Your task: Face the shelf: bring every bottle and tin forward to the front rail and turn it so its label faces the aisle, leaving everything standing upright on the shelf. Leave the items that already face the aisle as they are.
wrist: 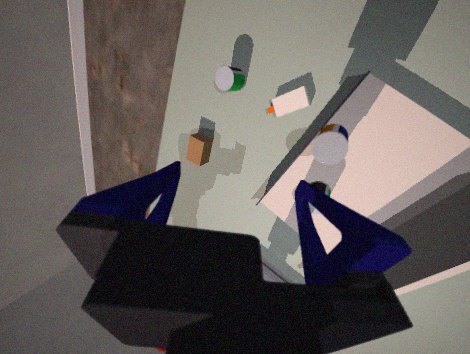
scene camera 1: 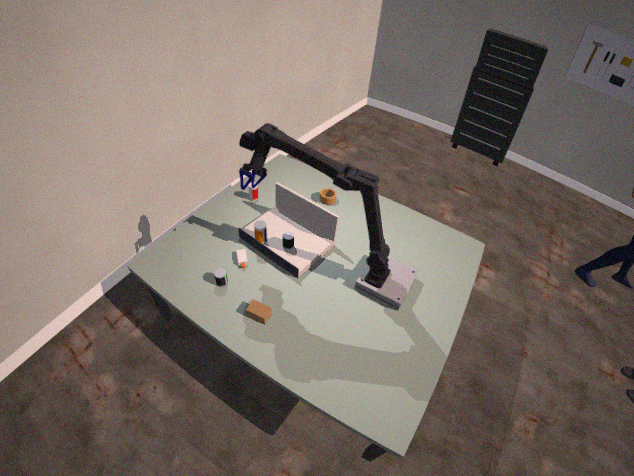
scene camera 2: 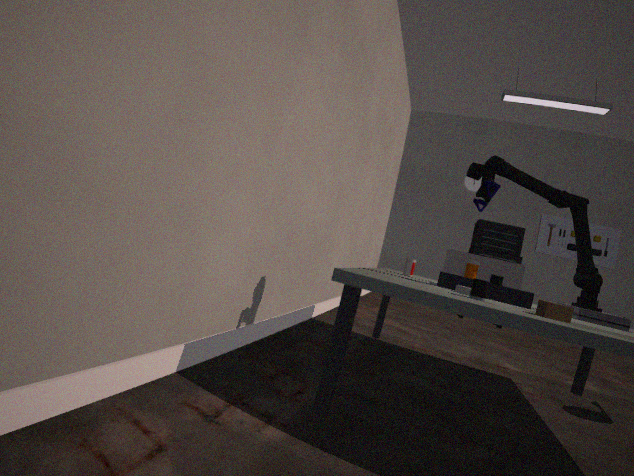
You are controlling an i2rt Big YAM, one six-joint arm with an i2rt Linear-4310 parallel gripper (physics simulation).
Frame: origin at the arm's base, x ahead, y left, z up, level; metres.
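Seen in the pictures: gripper, fingertip midpoint: point(wrist: 240, 177) point(scene camera 1: 247, 188) point(scene camera 2: 485, 204); arm's base, link origin: point(scene camera 1: 377, 276) point(scene camera 2: 585, 308).
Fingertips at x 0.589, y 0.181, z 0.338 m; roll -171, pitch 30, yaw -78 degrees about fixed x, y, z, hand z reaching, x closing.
Note:
Offsets run from my fingertips to a thing's middle.
The white shelf tray {0.089 m back, 0.162 m right, 0.299 m down} point(scene camera 1: 315, 247) point(wrist: 415, 125) has a dark front rail {0.074 m back, 0.020 m right, 0.363 m down} point(scene camera 1: 268, 255) point(scene camera 2: 512, 296) and an upright grey back panel. A bottle {0.008 m back, 0.059 m right, 0.299 m down} point(scene camera 1: 260, 233) point(scene camera 2: 471, 271) point(wrist: 330, 147) stands upright on it close behind the rail, with orange towards the rail side and blue beside it. A short dark tin {0.137 m back, 0.112 m right, 0.319 m down} point(scene camera 1: 288, 240) point(scene camera 2: 496, 280) point(wrist: 319, 189) stands upright, further back from the rail; its label cannot be read, and a finger partly covers it in the wrist view. My gripper point(scene camera 1: 249, 185) point(scene camera 2: 479, 209) point(wrist: 240, 177) is open and empty, high above the table beyond the shelf's far-left end.
On the table outside the shelf are a green-sided tin {0.006 m back, 0.233 m left, 0.356 m down} point(scene camera 1: 220, 277) point(wrist: 230, 80), a white box-shaped item {0.003 m ahead, 0.075 m left, 0.377 m down} point(scene camera 1: 241, 257) point(wrist: 291, 101) with an orange end, a brown block {0.253 m back, 0.267 m left, 0.366 m down} point(scene camera 1: 259, 311) point(wrist: 199, 150), a red-and-white item {0.274 m ahead, 0.334 m right, 0.343 m down} point(scene camera 1: 254, 193) point(scene camera 2: 412, 267) and a wooden ring {0.085 m back, 0.583 m right, 0.366 m down} point(scene camera 1: 327, 201).

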